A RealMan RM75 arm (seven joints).
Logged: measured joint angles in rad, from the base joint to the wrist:
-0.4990 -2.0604 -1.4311 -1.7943 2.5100 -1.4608 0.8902
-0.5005 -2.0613 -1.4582 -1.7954 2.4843 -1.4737 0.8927
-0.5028 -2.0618 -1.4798 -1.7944 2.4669 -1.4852 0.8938
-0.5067 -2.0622 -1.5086 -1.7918 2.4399 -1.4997 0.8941
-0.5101 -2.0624 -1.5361 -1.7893 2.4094 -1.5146 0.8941
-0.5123 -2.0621 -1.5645 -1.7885 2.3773 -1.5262 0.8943
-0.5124 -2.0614 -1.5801 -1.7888 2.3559 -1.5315 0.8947
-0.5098 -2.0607 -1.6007 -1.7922 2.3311 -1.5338 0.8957
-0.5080 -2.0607 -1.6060 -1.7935 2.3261 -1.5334 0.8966
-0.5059 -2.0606 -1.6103 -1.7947 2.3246 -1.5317 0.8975
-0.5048 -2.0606 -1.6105 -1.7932 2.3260 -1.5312 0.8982
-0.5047 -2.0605 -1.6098 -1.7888 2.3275 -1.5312 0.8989
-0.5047 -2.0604 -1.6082 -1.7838 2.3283 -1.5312 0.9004
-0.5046 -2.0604 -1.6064 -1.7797 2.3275 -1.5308 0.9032
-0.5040 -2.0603 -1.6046 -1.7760 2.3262 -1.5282 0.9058
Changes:
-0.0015 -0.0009 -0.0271 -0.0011 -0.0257 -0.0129 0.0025
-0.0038 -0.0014 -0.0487 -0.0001 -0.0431 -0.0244 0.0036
-0.0077 -0.0018 -0.0775 0.0025 -0.0701 -0.0389 0.0039
-0.0111 -0.0020 -0.1050 0.0050 -0.1006 -0.0538 0.0039
-0.0133 -0.0017 -0.1334 0.0058 -0.1327 -0.0654 0.0041
-0.0134 -0.0010 -0.1490 0.0055 -0.1541 -0.0707 0.0045
-0.0108 -0.0003 -0.1696 0.0021 -0.1789 -0.0730 0.0055
-0.0090 -0.0003 -0.1749 0.0008 -0.1839 -0.0726 0.0064
-0.0069 -0.0002 -0.1792 -0.0004 -0.1854 -0.0709 0.0073
-0.0058 -0.0002 -0.1794 0.0011 -0.1840 -0.0704 0.0080
-0.0057 -0.0001 -0.1787 0.0055 -0.1825 -0.0704 0.0087
-0.0057 0.0000 -0.1771 0.0105 -0.1817 -0.0704 0.0102
-0.0056 0.0000 -0.1753 0.0146 -0.1825 -0.0700 0.0130
-0.0050 0.0001 -0.1735 0.0183 -0.1838 -0.0674 0.0156

